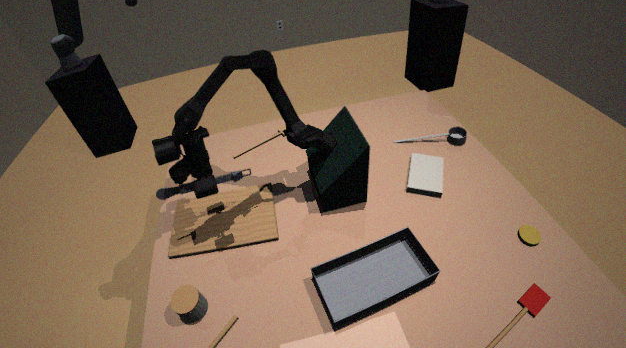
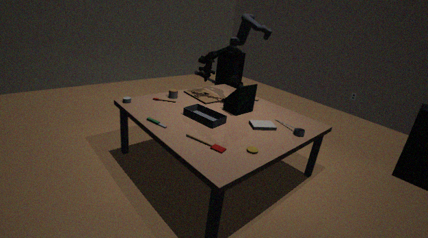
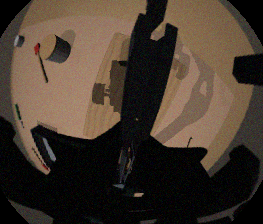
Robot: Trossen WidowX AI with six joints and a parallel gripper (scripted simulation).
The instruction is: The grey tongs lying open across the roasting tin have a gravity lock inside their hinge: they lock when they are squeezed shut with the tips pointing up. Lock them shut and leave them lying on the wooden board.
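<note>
The wooden board is 14 cm below my gripper tip. The rest, counted from my gripper tip: tan-topped cylinder (28 cm ahead, 11 cm to the right, 11 cm below); then white block (6 cm ahead, 73 cm to the left, 14 cm below); then roasting tin (35 cm ahead, 39 cm to the left, 12 cm below).
</note>
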